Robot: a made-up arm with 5 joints.
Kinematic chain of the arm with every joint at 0, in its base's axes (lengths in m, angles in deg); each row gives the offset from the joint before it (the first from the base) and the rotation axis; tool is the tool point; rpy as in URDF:
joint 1: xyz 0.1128 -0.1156 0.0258 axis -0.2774 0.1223 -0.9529
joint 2: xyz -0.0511 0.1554 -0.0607 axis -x
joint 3: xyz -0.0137 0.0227 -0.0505 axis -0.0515 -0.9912 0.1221
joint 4: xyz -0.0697 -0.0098 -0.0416 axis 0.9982 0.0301 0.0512
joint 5: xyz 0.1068 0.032 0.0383 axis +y
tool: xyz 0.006 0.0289 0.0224 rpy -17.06 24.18 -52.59
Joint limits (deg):
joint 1: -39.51..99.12
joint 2: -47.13..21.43
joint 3: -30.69..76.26
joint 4: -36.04..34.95
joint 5: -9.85..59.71
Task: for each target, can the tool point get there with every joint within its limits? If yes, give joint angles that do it. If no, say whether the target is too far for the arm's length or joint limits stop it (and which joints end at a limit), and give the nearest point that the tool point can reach.
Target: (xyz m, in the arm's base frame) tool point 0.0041 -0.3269 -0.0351
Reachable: no: joint limits stop it (at a limit: joint 1, joint 2, joint 3, joint 4) | nearest point 0.2135 -0.1579 -0.1496 | short by 0.292 m
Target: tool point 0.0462 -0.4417 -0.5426
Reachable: no: too far | nearest point 0.2045 -0.1465 -0.2313 | short by 0.457 m
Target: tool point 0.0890 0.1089 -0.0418
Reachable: yes | joints -1.24 -5.55 21.62 10.46 47.47
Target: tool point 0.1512 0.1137 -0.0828
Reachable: yes | joints 14.81 1.58 28.09 -11.00 42.09
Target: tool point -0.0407 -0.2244 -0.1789
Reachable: no: joint limits stop it (at a limit: joint 1, joint 2, joint 3, joint 4, joint 5) | nearest point -0.0778 -0.0130 -0.0350 | short by 0.258 m
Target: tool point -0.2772 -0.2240 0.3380
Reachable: no: too far | nearest point -0.0746 -0.0023 0.0364 | short by 0.426 m
